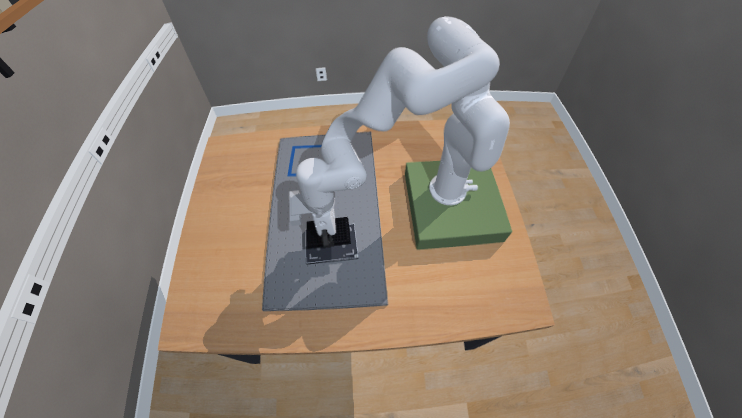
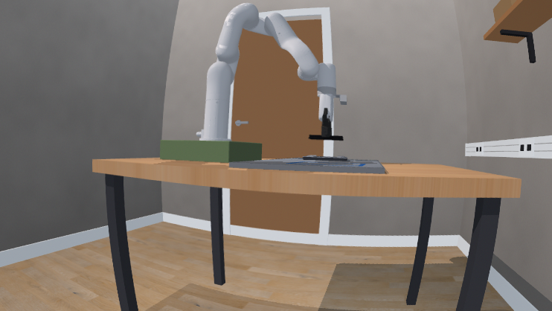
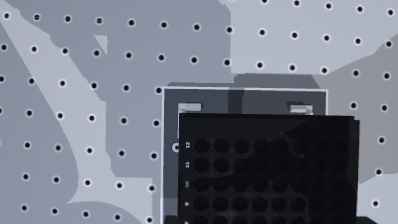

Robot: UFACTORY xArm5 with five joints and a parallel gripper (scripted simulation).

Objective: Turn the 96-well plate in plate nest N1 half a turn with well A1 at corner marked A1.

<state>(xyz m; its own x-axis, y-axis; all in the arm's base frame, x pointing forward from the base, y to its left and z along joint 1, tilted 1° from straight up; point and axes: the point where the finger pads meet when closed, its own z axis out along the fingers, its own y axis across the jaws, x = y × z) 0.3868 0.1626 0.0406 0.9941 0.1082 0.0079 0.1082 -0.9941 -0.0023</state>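
My hand is 9 cm above the plate nest N1. The rest, counted from my hand: black 96-well plate: 1 cm below.
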